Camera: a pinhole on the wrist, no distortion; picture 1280 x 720 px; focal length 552.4 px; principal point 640.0 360.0 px. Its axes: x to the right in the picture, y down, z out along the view. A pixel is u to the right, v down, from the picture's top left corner.
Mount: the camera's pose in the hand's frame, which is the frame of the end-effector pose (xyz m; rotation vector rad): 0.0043 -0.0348 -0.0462 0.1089 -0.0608 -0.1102
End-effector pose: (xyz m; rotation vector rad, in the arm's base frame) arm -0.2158 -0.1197 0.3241 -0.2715 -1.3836 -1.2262
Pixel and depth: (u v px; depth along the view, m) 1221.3 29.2 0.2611
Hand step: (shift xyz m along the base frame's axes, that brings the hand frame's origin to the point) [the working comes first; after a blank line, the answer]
In the camera's frame: 0.2748 -0.1564 0.2611

-0.3775 -0.0601 0.1360
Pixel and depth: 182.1 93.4 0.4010
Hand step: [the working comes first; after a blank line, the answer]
In the camera's frame: -0.3324 -0.1935 0.4010

-0.2599 0.3255 -0.3405
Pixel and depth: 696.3 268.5 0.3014
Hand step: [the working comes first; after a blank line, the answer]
In the camera's frame: 0.0307 -0.0499 0.3014

-0.2394 0.1369 0.0151
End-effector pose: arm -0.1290 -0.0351 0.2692 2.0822 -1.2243 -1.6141
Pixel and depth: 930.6 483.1 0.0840
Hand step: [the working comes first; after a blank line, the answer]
In the camera's frame: 0.0442 0.0187 0.0840

-0.0210 -0.0014 -0.0647
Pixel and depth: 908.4 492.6 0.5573
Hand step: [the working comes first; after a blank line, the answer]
In the camera's frame: 0.2708 0.1338 0.5573

-0.4679 -0.0290 -0.3615
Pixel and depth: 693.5 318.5 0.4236
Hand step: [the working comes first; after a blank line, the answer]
In the camera's frame: 0.0410 -0.0318 0.4236

-0.2753 0.1716 -0.2173
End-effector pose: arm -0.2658 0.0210 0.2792 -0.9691 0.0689 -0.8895
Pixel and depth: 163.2 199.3 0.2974
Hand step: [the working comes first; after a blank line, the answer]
In the camera's frame: -0.2567 -0.0865 0.2974

-0.1647 0.3141 0.1341
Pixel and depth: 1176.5 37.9 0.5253
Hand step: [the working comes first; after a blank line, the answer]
In the camera's frame: 0.5102 -0.3063 0.5253

0.2075 -0.0948 0.7526
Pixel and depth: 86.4 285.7 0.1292
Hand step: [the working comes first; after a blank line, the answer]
In the camera's frame: -0.1295 -0.0174 0.1292

-0.0893 0.1290 0.0376
